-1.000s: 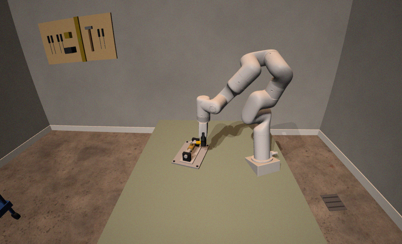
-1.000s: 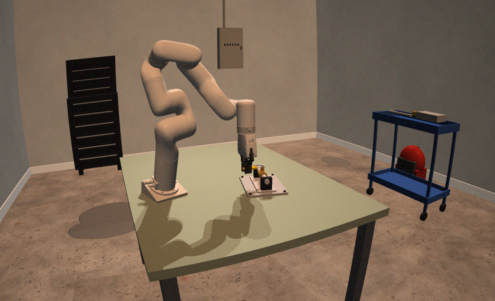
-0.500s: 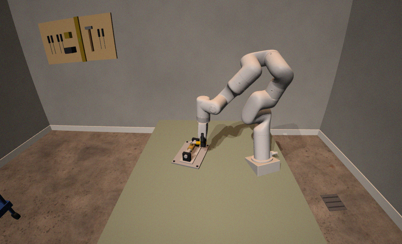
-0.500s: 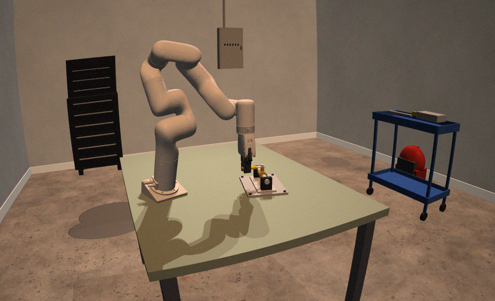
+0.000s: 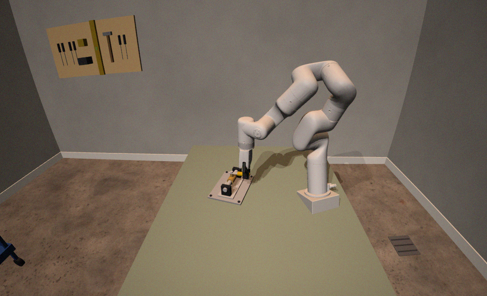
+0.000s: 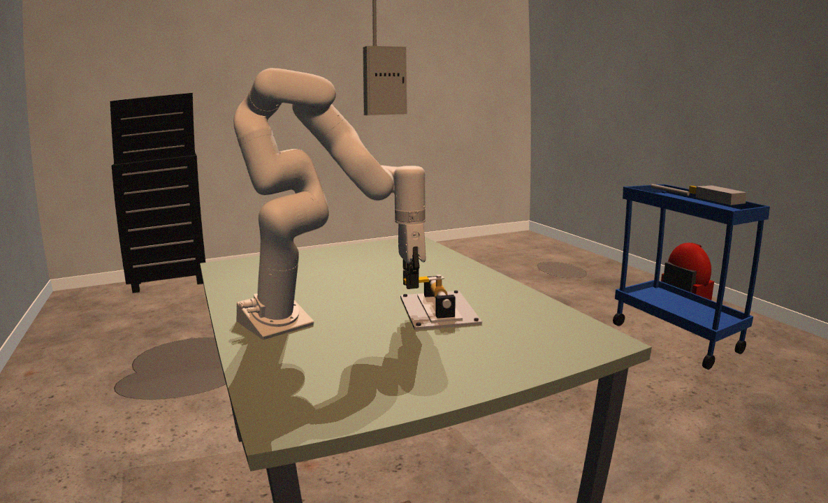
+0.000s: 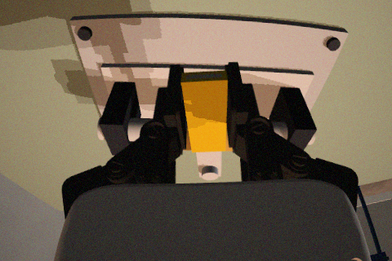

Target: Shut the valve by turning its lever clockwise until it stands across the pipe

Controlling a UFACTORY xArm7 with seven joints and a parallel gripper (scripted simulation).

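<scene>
Now: the yellow valve lever 40 mm ahead of my hand and 10 mm to the right of it. Round my hand: baseplate (70 mm ahead, 20 mm to the right, 90 mm below).
</scene>
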